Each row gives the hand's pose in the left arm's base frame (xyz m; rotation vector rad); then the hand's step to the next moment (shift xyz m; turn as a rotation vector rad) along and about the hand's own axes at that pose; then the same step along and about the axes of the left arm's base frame.
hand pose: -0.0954 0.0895 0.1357 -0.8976 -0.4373 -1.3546
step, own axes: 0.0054 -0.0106 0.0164 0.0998 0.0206 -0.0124
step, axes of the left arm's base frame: -0.0054 0.0094 0.0171 0.0373 -0.0747 0.0597
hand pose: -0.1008 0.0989 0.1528 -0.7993 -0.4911 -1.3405
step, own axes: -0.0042 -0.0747 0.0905 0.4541 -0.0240 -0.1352
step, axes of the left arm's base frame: -0.0621 0.0683 0.0726 0.0453 -0.4024 0.2472
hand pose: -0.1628 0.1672 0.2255 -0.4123 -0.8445 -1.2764
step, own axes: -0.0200 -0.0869 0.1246 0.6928 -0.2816 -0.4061
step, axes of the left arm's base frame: -0.1232 0.0761 0.0501 -0.0986 -0.8199 0.2057
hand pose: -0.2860 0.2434 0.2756 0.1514 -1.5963 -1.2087
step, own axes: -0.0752 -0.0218 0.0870 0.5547 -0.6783 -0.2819
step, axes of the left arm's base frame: -0.0471 0.0904 -0.0576 -0.3212 -0.8456 -0.1707
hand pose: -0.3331 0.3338 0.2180 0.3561 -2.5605 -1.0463
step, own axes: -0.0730 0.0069 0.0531 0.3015 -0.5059 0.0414
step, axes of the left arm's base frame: 0.0438 0.0640 -0.0468 -0.2410 -0.4337 -0.3200
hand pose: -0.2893 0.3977 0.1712 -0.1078 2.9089 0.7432
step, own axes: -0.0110 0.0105 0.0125 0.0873 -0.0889 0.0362
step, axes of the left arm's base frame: 0.0112 0.0156 -0.0043 -0.0729 -0.0635 -0.0865
